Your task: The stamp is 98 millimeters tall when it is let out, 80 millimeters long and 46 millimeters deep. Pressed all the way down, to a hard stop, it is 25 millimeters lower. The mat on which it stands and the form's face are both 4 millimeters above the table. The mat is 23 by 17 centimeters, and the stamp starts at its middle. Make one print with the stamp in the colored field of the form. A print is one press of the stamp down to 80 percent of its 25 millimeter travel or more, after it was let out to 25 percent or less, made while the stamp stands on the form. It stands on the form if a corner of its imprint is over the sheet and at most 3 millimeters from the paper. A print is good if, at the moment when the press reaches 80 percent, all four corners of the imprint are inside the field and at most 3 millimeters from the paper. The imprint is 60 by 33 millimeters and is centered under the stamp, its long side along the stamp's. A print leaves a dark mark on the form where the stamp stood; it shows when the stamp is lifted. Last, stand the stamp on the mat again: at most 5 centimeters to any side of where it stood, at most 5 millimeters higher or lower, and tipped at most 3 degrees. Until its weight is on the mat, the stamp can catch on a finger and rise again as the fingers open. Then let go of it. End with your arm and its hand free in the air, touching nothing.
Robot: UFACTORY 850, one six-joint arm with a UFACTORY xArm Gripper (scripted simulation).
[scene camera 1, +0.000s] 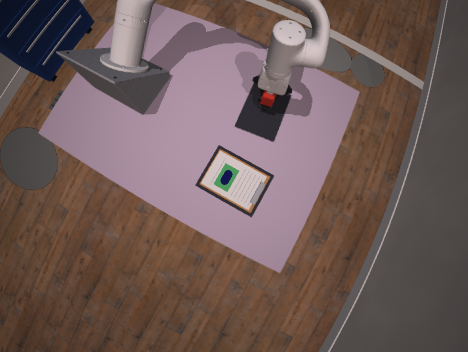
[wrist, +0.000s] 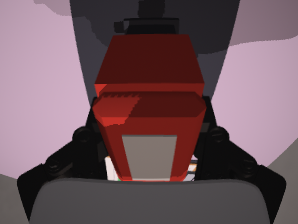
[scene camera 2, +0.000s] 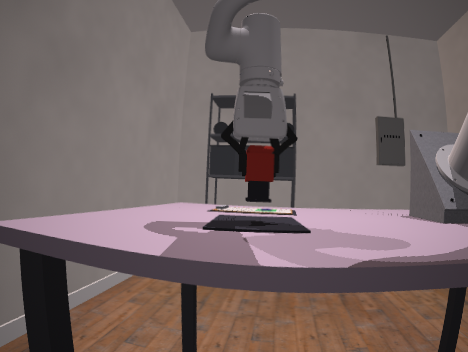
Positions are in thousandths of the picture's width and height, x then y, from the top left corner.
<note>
I see my gripper (wrist: 508, 413), a red stamp (wrist: 502, 493) and a form (scene camera 1: 531, 524).
</note>
